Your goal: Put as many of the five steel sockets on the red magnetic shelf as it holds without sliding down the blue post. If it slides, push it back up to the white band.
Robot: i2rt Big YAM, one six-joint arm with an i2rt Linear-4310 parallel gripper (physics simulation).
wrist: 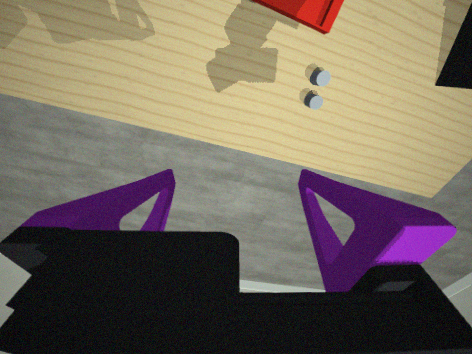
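Two small steel sockets stand upright on the wooden table, one close behind the other, right of centre in the upper part of the wrist view. A red tray-like part with a raised edge is cut off by the top of the view; I cannot tell for certain whether it is the magnetic shelf. The blue post, the white band and the other sockets do not show. My gripper is open, its purple fingers wide apart over the grey floor in front of the table edge, with nothing between them and well short of the sockets.
The wooden table has its front edge running slantwise down to a corner at the right. A black object stands at the right edge of the view. Shadows of the arm fall on the table's left and middle.
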